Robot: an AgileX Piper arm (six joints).
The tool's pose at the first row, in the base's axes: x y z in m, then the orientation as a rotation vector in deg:
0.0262, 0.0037, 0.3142, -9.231, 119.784, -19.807
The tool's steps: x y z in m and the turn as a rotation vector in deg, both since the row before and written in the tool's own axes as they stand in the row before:
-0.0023, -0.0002, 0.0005, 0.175, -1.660, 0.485
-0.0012, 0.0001, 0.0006, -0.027, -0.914, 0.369
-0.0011, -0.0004, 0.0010, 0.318, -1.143, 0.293
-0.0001, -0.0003, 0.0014, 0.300, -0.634, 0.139
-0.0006, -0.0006, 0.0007, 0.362, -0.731, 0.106
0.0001, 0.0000, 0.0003, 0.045, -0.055, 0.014
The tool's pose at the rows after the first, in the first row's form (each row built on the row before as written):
0.0278, 0.0040, 0.3159, -8.855, 118.117, -19.455
0.0289, 0.0043, 0.3166, -8.619, 117.225, -19.073
0.0303, 0.0040, 0.3172, -8.282, 116.038, -19.058
0.0316, 0.0035, 0.3168, -8.043, 115.355, -19.188
0.0325, 0.0030, 0.3172, -7.814, 114.564, -19.387
0.0327, 0.0029, 0.3170, -7.780, 114.501, -19.416

